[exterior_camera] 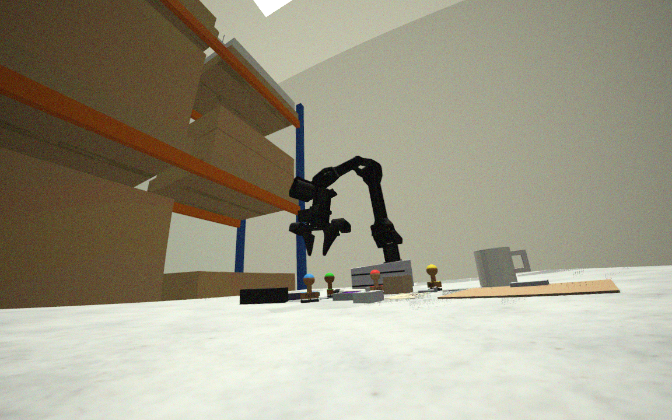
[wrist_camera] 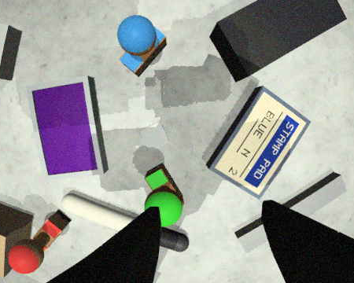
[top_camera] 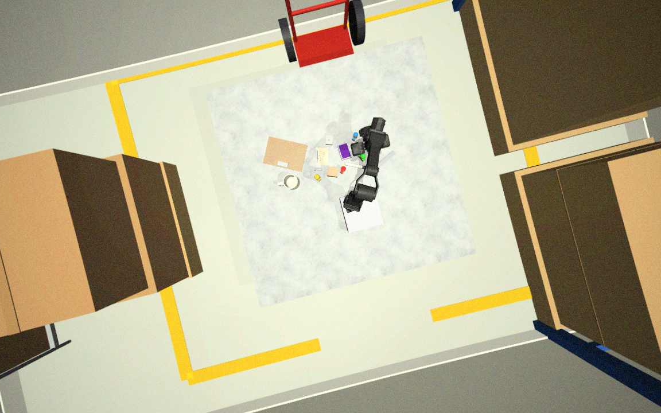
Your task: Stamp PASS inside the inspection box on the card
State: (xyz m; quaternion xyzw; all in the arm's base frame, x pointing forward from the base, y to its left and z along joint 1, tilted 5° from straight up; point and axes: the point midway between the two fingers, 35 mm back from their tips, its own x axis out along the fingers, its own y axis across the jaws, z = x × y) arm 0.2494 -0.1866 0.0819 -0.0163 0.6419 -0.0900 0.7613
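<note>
The green-knobbed stamp is 20 mm behind my gripper tip, 30 mm to the left of it and 100 mm below it. Also, from my gripper tip: blue-knobbed stamp (100 mm ahead, 20 mm to the left, 100 mm below); blue-and-white tin (70 mm to the right, 110 mm below); marker (60 mm behind, 60 mm to the left, 110 mm below).
</note>
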